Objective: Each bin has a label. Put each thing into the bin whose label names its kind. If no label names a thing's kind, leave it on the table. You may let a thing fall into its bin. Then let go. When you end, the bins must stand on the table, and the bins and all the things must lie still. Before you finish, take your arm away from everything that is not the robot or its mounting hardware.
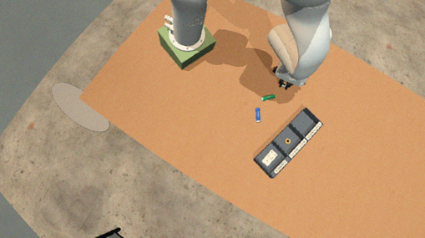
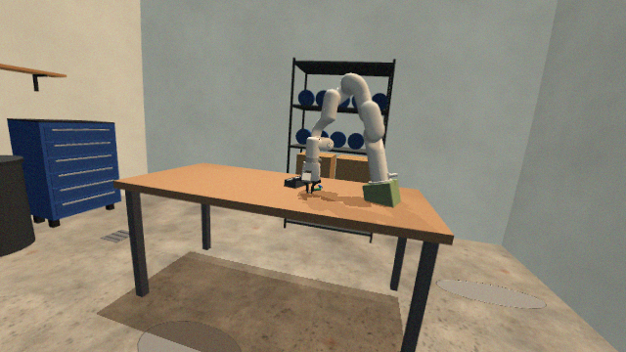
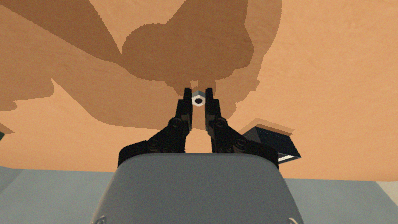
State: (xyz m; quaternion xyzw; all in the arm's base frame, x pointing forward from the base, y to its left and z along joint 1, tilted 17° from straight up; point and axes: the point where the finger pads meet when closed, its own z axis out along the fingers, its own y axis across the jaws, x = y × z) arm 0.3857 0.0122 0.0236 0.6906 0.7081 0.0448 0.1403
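Now: the dark three-part bin 8 cm ahead of my hand and 20 cm to the right of it. The rest, counted from my hand: blue battery (5 cm behind, 15 cm to the right, 2 cm below); green battery (4 cm behind, 8 cm to the right, 2 cm below); metal nut (2 cm below).
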